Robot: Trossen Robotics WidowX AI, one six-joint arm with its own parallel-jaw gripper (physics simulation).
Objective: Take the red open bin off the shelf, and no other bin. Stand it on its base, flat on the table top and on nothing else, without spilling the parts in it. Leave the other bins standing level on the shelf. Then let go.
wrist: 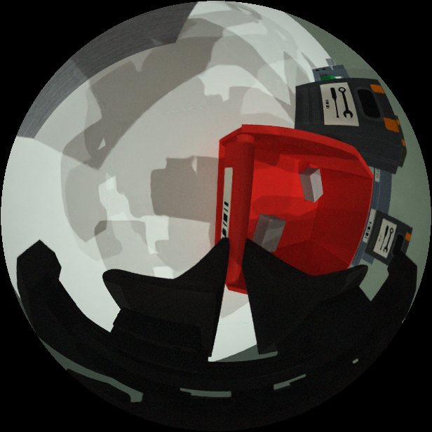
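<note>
The red open bin (280, 182) is right of centre in the wrist view, with its open top towards the camera. Two grey block-like parts (312, 184) (269, 232) lie inside it. A white label strip (227, 192) is on its front wall. My gripper (234, 243) is shut on the bin's front rim, one finger on the outer side and one on the inner side. The bin looks about level. The fingers hide its near corner, and its base is hidden, so I cannot tell its height above the pale table top (190, 140).
A dark case (310, 107) with orange latches and a tool label stands at the upper right, close beyond the red bin. A smaller dark case (384, 240) is at the right. Blue-grey shelf parts (382, 192) show behind the bin. Dark grey floor (125, 37) shows at the upper left.
</note>
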